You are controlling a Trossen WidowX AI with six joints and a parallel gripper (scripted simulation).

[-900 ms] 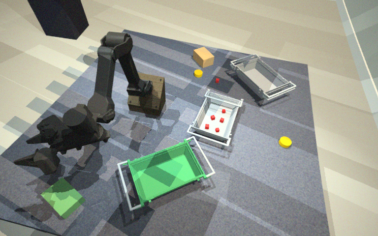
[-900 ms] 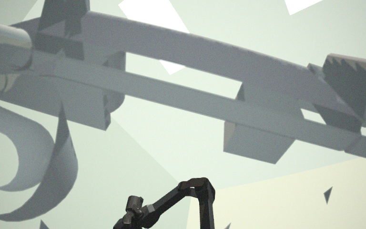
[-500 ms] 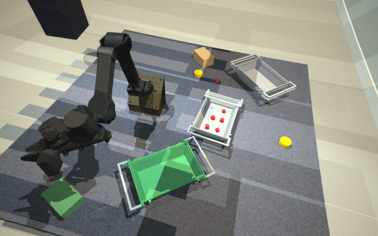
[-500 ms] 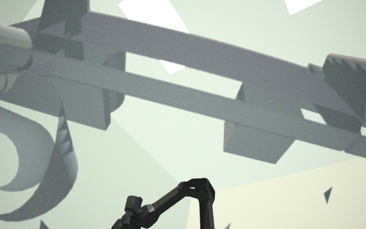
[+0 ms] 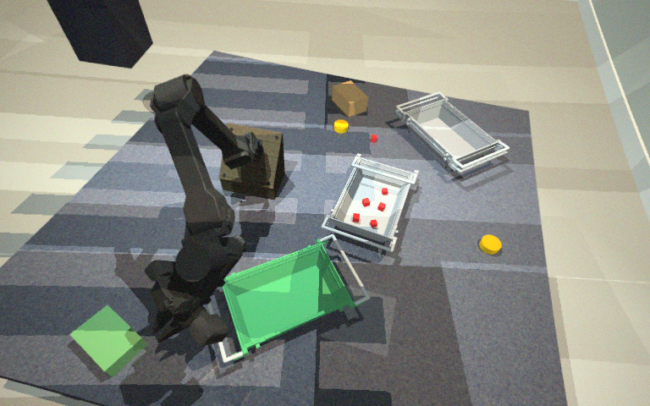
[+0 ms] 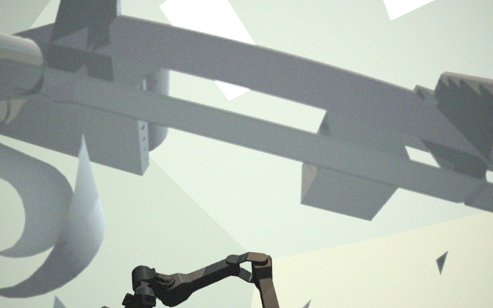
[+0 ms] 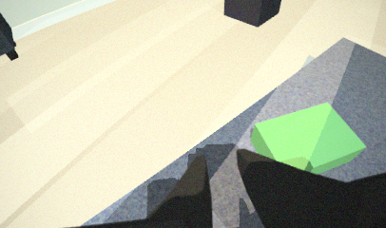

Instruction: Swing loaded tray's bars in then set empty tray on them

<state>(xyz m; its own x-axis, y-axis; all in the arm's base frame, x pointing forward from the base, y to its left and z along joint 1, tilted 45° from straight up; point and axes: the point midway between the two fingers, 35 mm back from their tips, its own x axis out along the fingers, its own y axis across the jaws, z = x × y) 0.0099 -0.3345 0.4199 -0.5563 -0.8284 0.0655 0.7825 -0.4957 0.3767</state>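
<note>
The green tray is 190 mm ahead of my gripper tip, 180 mm to the left of it and 120 mm below it. Round my gripper tip: orange box: 990 mm to the left, 260 mm ahead, 140 mm below; then red block: 810 mm to the left, 370 mm ahead, 160 mm below; then green block: 160 mm behind, 150 mm below, 30 mm to the left.
</note>
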